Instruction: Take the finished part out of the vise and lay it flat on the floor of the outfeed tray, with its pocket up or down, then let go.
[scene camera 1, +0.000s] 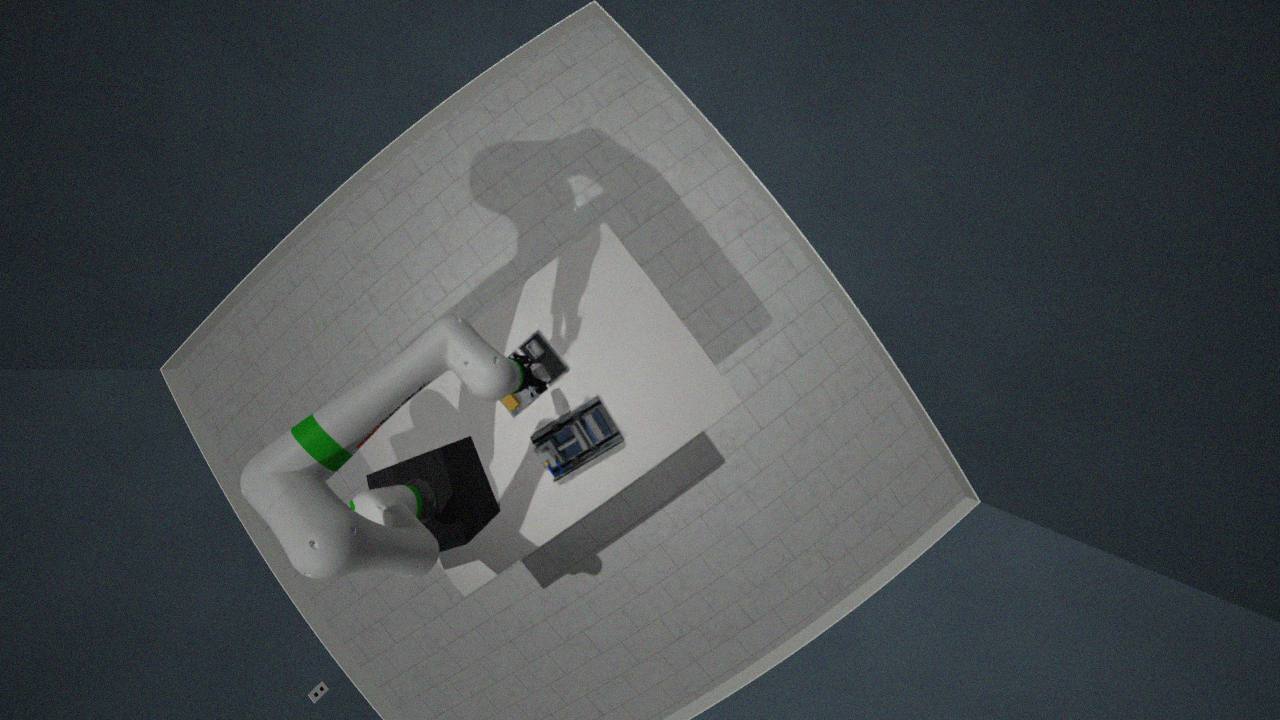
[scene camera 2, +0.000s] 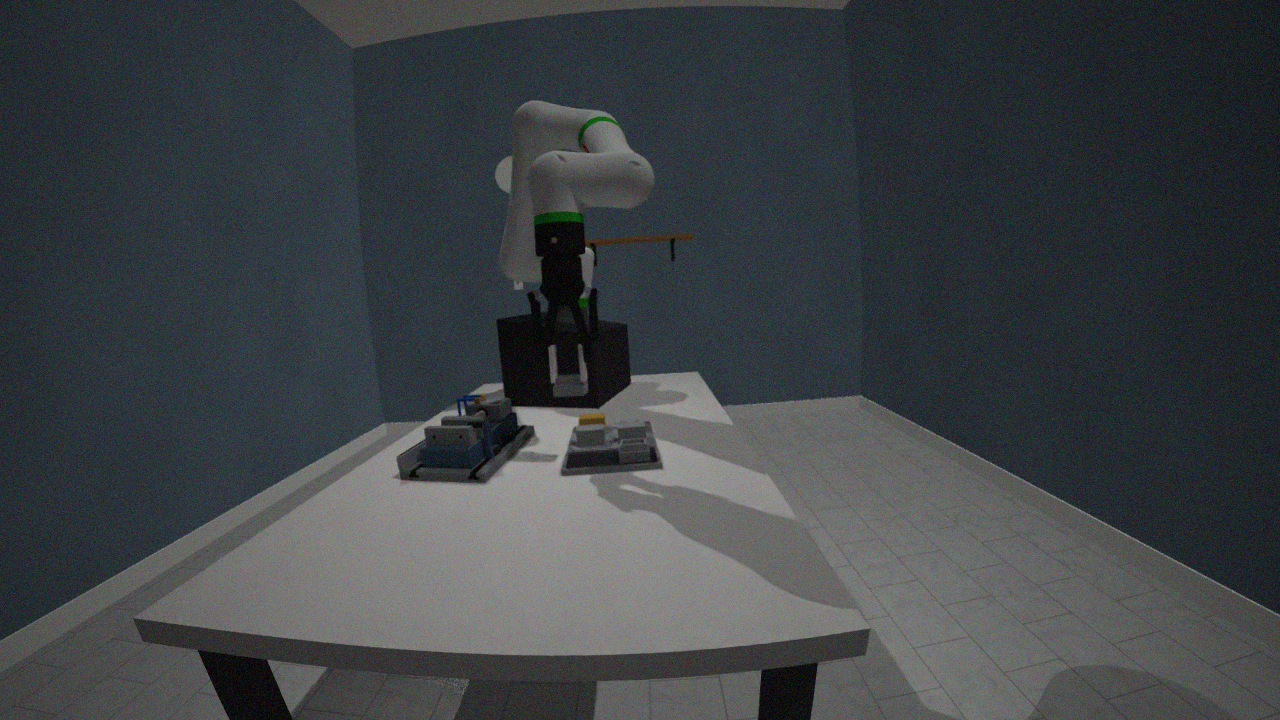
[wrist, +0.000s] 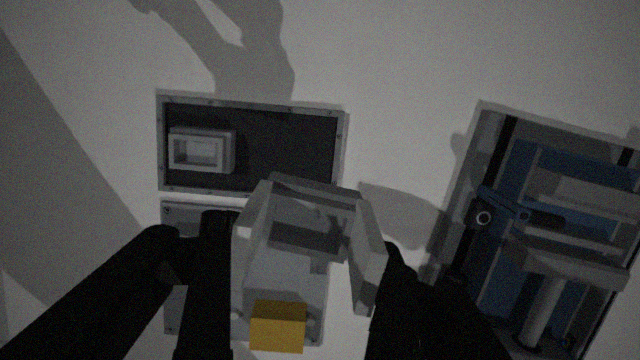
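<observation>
My gripper is shut on the finished part, a grey block with a rectangular pocket facing up. The part hangs in the air, apart from the tray and the vise. The outfeed tray, with a dark floor and a grey rim, lies ahead of the fingers in the wrist view. Another pocketed grey part lies in it, at the left end in the wrist view. The blue and grey vise stands to the right in the wrist view. The arm partly hides the fingertips in scene camera 1.
A grey fixture plate lies beside the tray, with a yellow block and grey blocks on it. The black robot pedestal stands on the white table. An orange shelf is on the back wall.
</observation>
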